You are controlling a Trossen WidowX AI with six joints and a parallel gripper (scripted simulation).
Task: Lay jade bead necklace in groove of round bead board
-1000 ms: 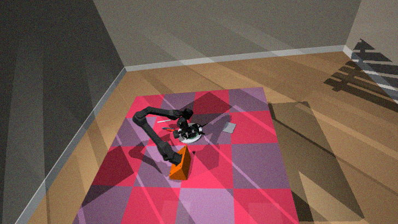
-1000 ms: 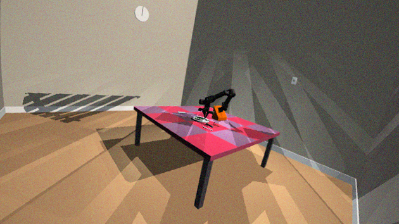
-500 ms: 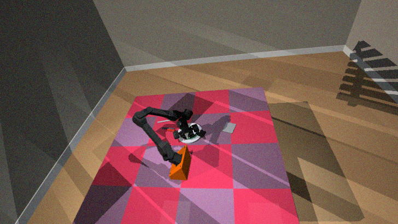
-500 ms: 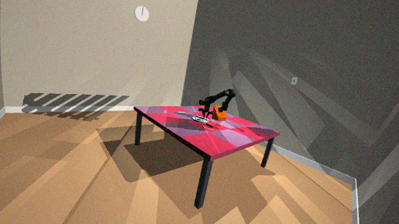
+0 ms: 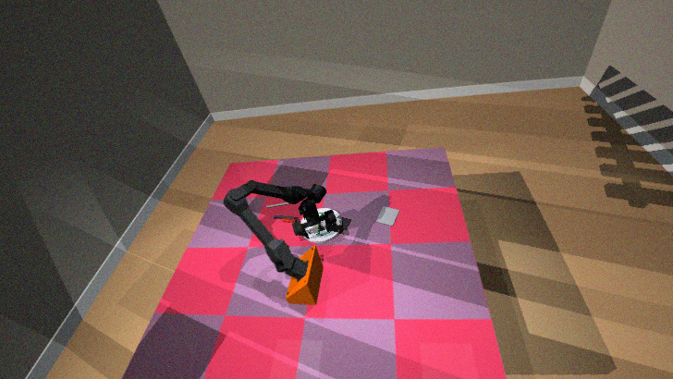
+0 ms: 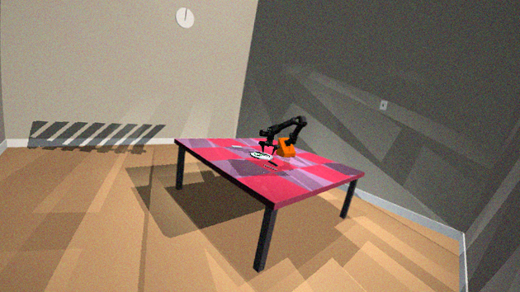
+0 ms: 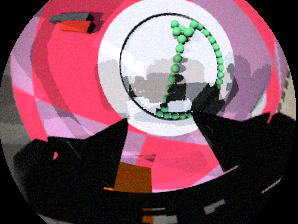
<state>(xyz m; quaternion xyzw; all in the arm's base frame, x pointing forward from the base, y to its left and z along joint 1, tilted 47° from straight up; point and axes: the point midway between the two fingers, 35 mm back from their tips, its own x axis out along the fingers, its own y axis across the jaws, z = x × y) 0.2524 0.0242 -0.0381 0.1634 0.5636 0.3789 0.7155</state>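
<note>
Right now my gripper tip is 7 cm short of the round white bead board and 1 cm above it. From my gripper tip the other things lie so: red-handled tool 17 cm to the left, 11 cm ahead, 1 cm below; then flat grey pad 31 cm to the right, 10 cm ahead, 2 cm below; then thin white rod 24 cm to the left, 22 cm ahead, 2 cm below.
</note>
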